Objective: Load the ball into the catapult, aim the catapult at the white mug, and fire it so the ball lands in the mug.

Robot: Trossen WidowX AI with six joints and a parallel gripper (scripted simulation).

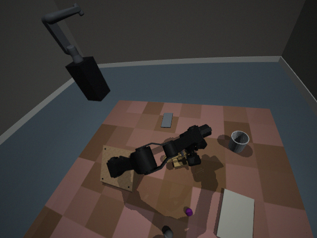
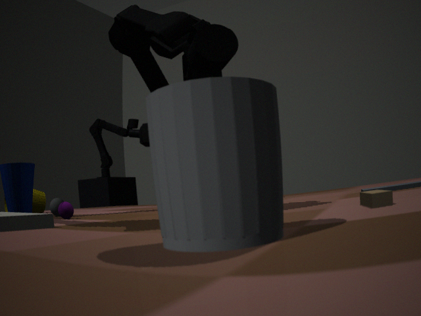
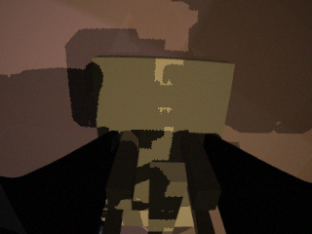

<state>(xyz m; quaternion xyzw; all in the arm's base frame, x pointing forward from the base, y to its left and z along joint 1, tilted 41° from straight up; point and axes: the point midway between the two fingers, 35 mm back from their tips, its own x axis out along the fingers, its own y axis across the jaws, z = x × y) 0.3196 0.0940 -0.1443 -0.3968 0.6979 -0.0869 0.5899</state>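
Right now my gripper tip is 270 mm to the left of the purple ball, 50 mm short of it and 20 mm above it. Round my gripper tip: wooden catapult (60 mm behind, 20 mm to the right, 20 mm above); then white mug (260 mm ahead, 130 mm to the left, 10 mm below); then tan block (240 mm to the left, 70 mm ahead, 30 mm below).
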